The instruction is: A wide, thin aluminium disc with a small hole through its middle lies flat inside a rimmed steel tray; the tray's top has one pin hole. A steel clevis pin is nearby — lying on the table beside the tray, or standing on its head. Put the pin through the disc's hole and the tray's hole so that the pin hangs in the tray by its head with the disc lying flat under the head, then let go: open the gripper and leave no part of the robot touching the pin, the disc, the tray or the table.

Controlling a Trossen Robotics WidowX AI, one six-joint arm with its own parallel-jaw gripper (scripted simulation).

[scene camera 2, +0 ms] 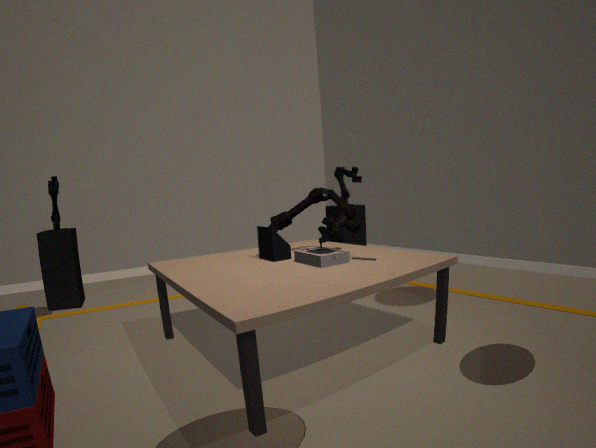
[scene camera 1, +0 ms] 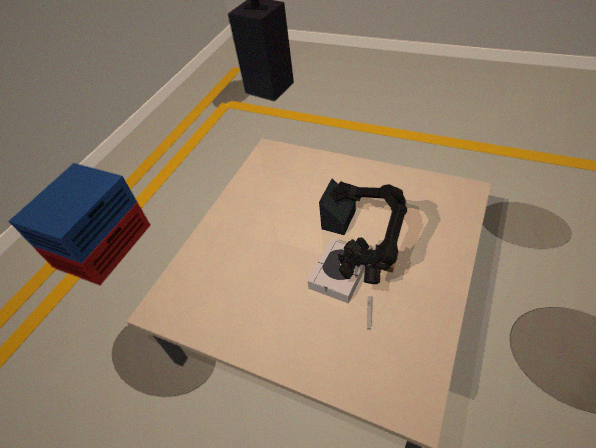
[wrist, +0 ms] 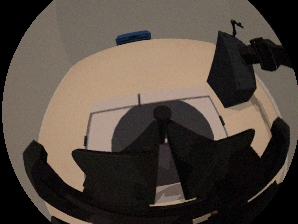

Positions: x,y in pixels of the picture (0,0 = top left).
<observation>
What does the gripper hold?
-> A clevis pin.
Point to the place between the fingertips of the gripper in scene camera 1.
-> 339,258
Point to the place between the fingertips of the gripper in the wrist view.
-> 161,124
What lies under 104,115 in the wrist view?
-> A steel tray.
</observation>
